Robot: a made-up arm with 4 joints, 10 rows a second.
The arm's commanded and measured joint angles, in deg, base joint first. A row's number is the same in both.
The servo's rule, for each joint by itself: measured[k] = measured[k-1] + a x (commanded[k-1-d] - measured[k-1]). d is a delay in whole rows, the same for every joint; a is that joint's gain. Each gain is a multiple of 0.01, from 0.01 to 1. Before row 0 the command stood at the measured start. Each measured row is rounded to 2 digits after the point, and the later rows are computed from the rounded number. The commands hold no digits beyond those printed.
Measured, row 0: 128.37 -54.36 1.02 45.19
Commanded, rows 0 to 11: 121.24 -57.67 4.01 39.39; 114.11 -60.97 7.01 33.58; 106.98 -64.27 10.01 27.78; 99.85 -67.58 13.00 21.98; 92.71 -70.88 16.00 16.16; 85.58 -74.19 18.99 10.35; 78.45 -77.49 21.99 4.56; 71.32 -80.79 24.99 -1.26; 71.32 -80.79 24.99 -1.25; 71.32 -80.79 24.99 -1.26; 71.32 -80.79 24.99 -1.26; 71.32 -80.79 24.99 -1.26
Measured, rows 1 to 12: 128.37 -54.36 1.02 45.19; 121.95 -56.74 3.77 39.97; 114.89 -59.79 6.75 34.22; 107.77 -63.02 9.75 28.42; 100.64 -66.30 12.74 22.62; 93.50 -69.60 15.74 16.81; 86.37 -72.90 18.73 11.00; 79.24 -76.20 21.73 5.20; 72.11 -79.50 24.73 -0.61; 71.40 -80.43 24.97 -1.19; 71.33 -80.69 24.99 -1.25; 71.32 -80.76 24.99 -1.26
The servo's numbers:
d 1
a 0.90 0.72 0.92 0.90

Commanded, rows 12 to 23: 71.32 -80.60 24.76 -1.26; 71.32 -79.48 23.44 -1.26; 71.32 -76.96 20.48 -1.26; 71.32 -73.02 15.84 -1.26; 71.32 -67.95 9.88 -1.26; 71.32 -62.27 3.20 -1.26; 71.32 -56.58 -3.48 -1.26; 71.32 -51.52 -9.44 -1.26; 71.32 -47.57 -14.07 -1.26; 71.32 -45.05 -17.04 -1.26; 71.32 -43.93 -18.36 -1.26; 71.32 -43.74 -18.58 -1.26
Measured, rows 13 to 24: 71.32 -80.78 24.99 -1.26; 71.32 -80.65 24.78 -1.26; 71.32 -79.81 23.55 -1.26; 71.32 -77.76 20.73 -1.26; 71.32 -74.35 16.23 -1.26; 71.32 -69.74 10.39 -1.26; 71.32 -64.36 3.78 -1.26; 71.32 -58.76 -2.90 -1.26; 71.32 -53.55 -8.92 -1.26; 71.32 -49.24 -13.66 -1.26; 71.32 -46.22 -16.77 -1.26; 71.32 -44.57 -18.23 -1.26
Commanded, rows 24 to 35: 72.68 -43.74 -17.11 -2.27; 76.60 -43.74 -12.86 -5.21; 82.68 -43.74 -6.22 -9.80; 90.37 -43.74 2.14 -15.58; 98.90 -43.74 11.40 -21.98; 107.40 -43.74 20.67 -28.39; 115.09 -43.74 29.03 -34.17; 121.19 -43.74 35.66 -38.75; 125.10 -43.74 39.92 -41.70; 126.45 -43.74 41.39 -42.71; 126.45 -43.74 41.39 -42.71; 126.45 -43.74 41.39 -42.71
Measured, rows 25 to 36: 71.32 -43.97 -18.55 -1.26; 72.54 -43.80 -17.23 -2.17; 76.19 -43.76 -13.21 -4.91; 82.03 -43.75 -6.78 -9.31; 89.54 -43.74 1.43 -14.95; 97.96 -43.74 10.60 -21.28; 106.46 -43.74 19.86 -27.68; 114.23 -43.74 28.30 -33.52; 120.49 -43.74 35.07 -38.23; 124.64 -43.74 39.53 -41.35; 126.27 -43.74 41.24 -42.57; 126.43 -43.74 41.38 -42.70
